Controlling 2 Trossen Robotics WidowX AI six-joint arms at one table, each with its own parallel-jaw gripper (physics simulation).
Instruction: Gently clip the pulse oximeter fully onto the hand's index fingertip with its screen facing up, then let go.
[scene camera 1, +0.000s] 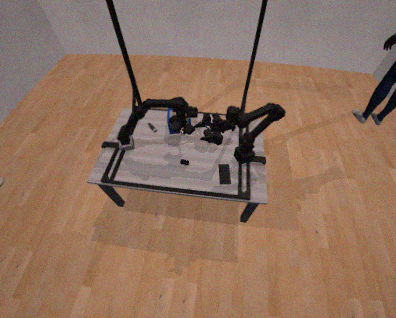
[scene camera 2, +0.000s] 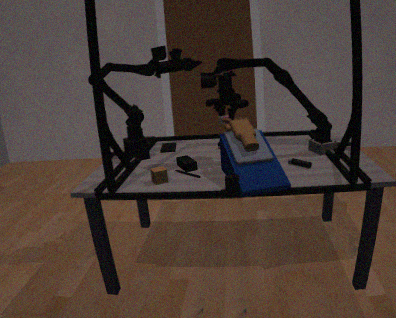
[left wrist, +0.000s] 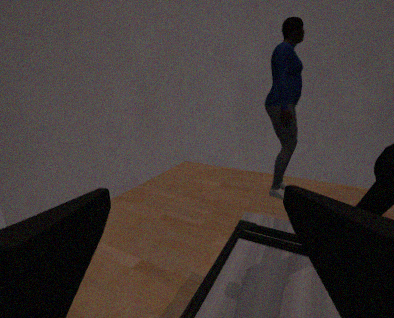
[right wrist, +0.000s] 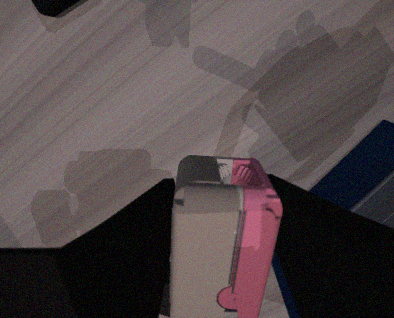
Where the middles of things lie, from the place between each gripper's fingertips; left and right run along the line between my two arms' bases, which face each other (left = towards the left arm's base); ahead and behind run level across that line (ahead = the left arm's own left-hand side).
Labels:
I see the pulse oximeter (right wrist: 226, 214) 250 mm below my left hand, 230 mm behind it and 130 mm to the right of it. The rest, counted from my left hand: grey pad on blue block (scene camera 2: 266, 177) 480 mm behind, 380 mm below, 230 mm to the right.
Right now the pulse oximeter is 20 mm above my right hand, 10 mm to the left of it and 10 mm behind it. Round my right hand: grey pad on blue block 270 mm behind, 110 mm below, 90 mm to the right.

